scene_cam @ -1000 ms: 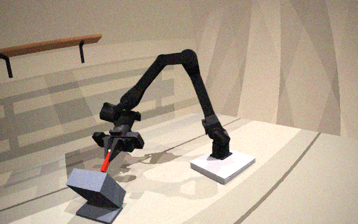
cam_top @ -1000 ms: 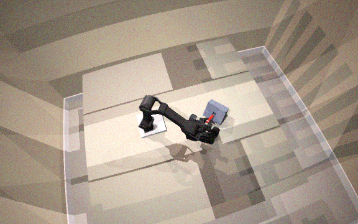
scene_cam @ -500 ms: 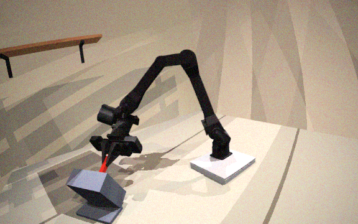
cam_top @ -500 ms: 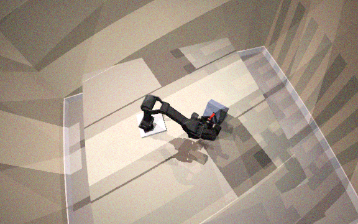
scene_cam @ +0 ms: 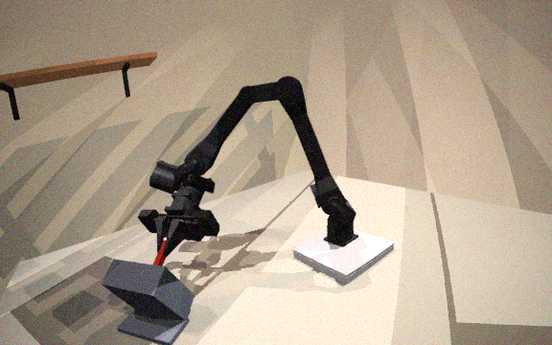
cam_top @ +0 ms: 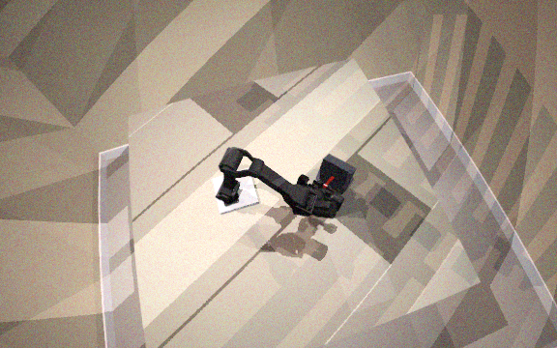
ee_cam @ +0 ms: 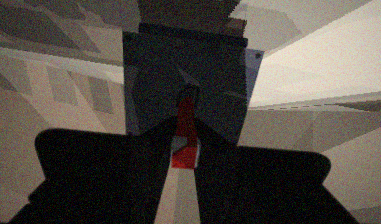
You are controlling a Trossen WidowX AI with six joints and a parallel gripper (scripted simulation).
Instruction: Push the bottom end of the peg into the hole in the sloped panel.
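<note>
The blue-grey sloped panel is 50 mm ahead of my gripper tip, 40 mm to the left of it and 40 mm below it. The rest, counted from my gripper tip: red peg 10 mm behind, 10 mm to the right, 10 mm above.
</note>
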